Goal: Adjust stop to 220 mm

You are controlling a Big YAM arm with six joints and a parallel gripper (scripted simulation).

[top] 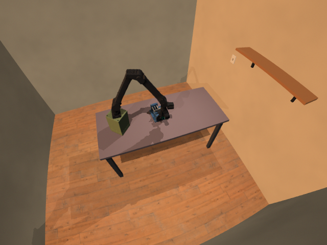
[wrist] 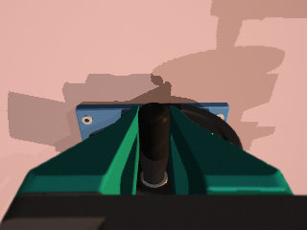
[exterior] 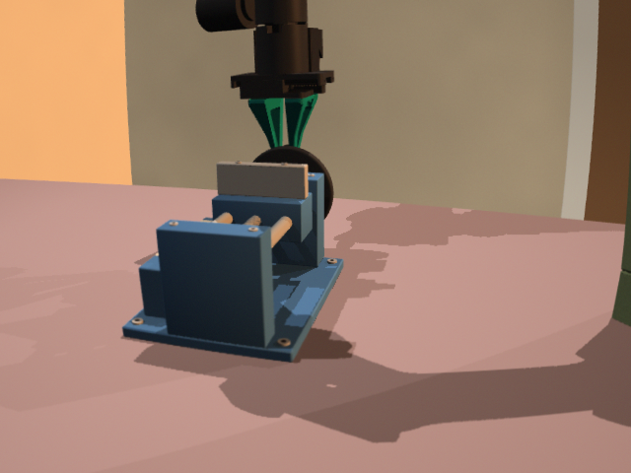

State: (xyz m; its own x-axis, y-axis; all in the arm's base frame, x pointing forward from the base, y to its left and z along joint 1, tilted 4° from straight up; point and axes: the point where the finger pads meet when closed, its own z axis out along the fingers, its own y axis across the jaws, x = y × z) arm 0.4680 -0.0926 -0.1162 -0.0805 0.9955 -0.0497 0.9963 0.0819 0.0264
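Right now the grey stop plate is 130 mm to the left of my hand, 20 mm below it and 10 mm behind it. Round my hand: black crank handle 10 mm to the left.
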